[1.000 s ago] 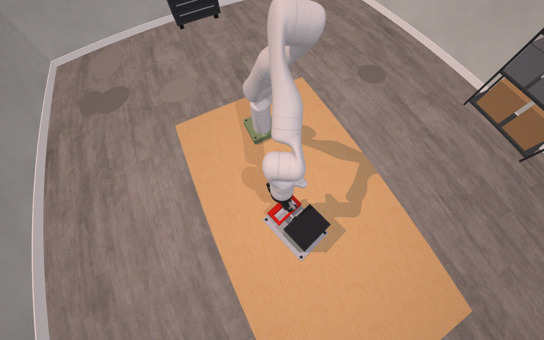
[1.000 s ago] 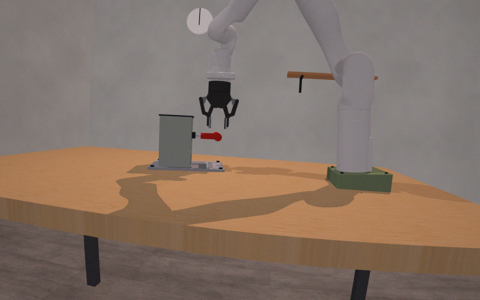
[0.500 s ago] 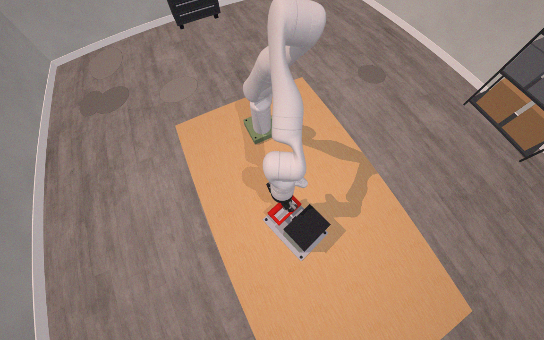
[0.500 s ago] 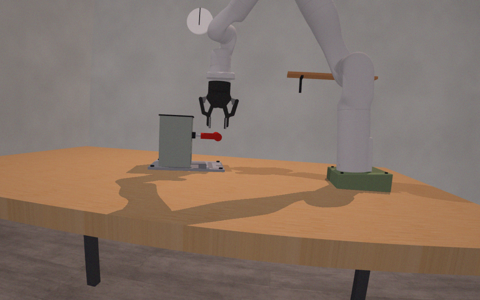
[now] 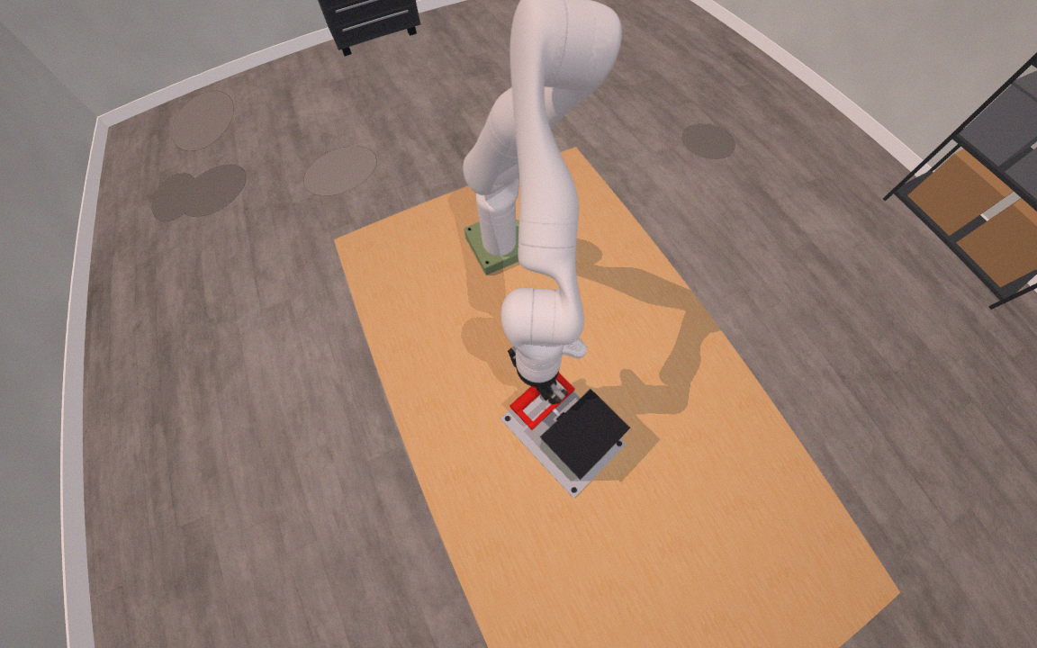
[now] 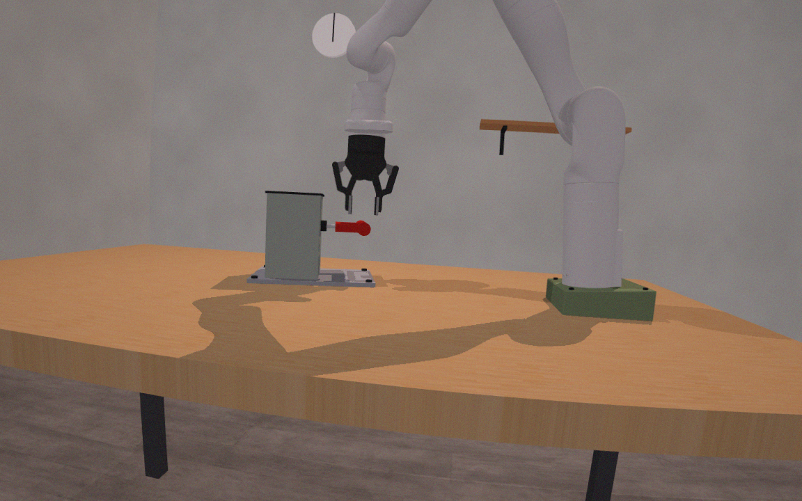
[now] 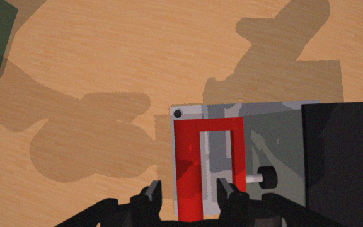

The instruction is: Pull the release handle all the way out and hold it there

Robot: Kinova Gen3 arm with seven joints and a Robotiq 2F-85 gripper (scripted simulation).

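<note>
Right now the red release handle is 5 cm ahead of my hand, 4 cm below it and 1 cm to the left of it. From my hand the other things lie so: baseplate (14 cm below, 9 cm ahead, 2 cm to the left).
</note>
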